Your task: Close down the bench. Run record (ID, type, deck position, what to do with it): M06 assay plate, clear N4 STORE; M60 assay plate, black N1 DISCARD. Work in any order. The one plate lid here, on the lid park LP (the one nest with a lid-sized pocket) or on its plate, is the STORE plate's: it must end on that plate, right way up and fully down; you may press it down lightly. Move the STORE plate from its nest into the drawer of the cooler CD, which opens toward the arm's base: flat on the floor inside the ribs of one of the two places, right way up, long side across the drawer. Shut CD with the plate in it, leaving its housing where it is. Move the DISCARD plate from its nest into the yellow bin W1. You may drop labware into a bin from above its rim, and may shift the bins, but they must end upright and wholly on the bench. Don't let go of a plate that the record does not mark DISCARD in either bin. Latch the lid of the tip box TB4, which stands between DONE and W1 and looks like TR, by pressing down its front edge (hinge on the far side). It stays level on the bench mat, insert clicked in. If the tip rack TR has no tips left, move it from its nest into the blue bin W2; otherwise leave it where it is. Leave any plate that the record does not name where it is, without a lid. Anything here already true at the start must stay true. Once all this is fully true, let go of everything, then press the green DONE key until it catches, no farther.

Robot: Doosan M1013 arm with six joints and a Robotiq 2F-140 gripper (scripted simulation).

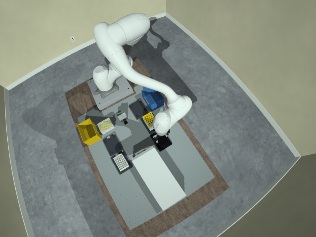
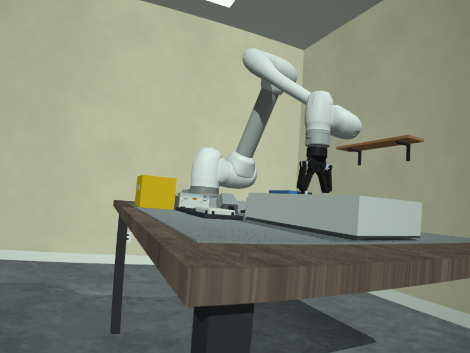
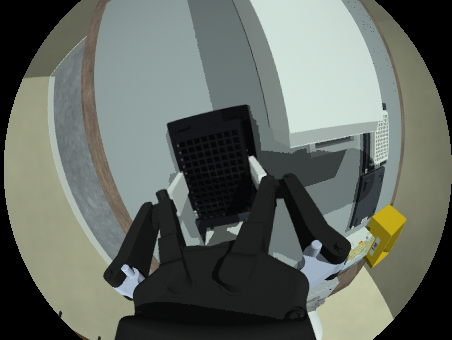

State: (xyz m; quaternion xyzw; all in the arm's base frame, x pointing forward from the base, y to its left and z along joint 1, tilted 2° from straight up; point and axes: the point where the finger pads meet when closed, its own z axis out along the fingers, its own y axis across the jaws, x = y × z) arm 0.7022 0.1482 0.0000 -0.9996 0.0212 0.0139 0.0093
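My gripper is now 6 cm above the black nest. From my hand the other things lie so: black assay plate 2 cm below; then plate lid 19 cm to the right, 11 cm ahead, 5 cm below; then tip rack TR 18 cm behind, 1 cm to the left, 1 cm below.
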